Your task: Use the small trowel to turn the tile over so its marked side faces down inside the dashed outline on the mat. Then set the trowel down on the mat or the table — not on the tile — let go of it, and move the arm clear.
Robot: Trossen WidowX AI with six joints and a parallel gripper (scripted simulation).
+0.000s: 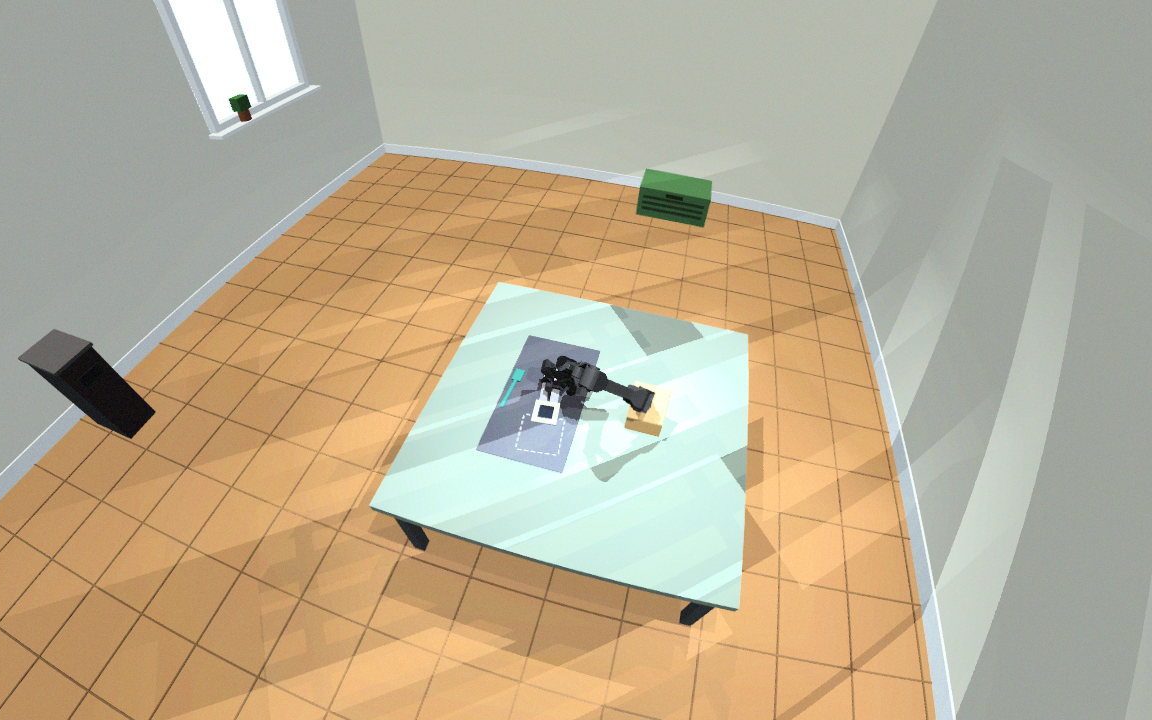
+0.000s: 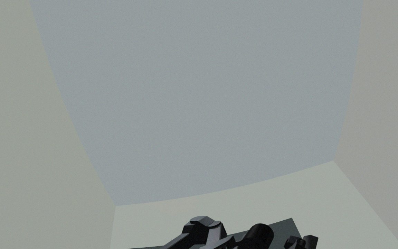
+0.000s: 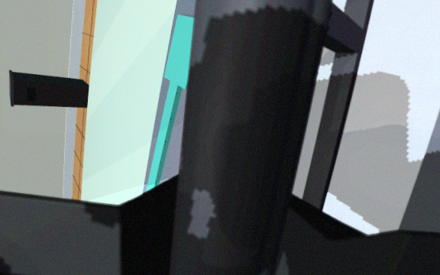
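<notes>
My gripper tip is now 20 mm to the right of the dark grey mat and 70 mm above it. Round my gripper tip: trowel: 30 mm behind, 10 mm below; teal tool: 130 mm ahead, 10 mm to the right, 50 mm below; white tile: 30 mm behind, 100 mm to the left, 50 mm below.
</notes>
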